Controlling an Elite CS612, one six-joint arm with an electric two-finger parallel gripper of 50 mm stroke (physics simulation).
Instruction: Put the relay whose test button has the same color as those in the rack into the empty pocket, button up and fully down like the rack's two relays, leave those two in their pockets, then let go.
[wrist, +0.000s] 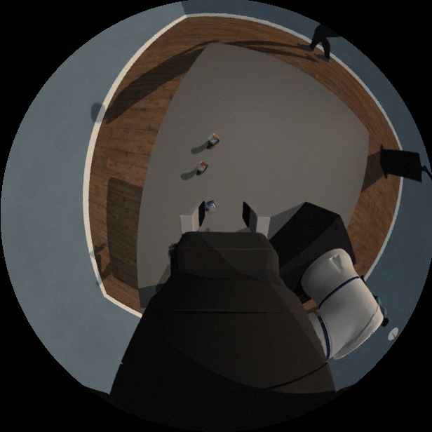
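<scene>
Three small relays stand apart on the grey table top (270, 110) in the wrist view. One relay (213, 140) has an orange button and is the farthest up the view. A second relay (201, 168) has a red button and stands below it. The third relay (211, 206) has a blue button and shows beside the inner side of the left finger, well below it. My gripper (223, 208) is open and empty, high above the table. The rack and its pockets cannot be made out; the dark gripper body hides part of the table.
A black block (312, 237) stands at the lower right, with the white arm section (345, 305) beside it. A dark panel (401, 164) is beyond the right table edge. A dark object (323, 40) is at the top right. Wooden floor surrounds the table.
</scene>
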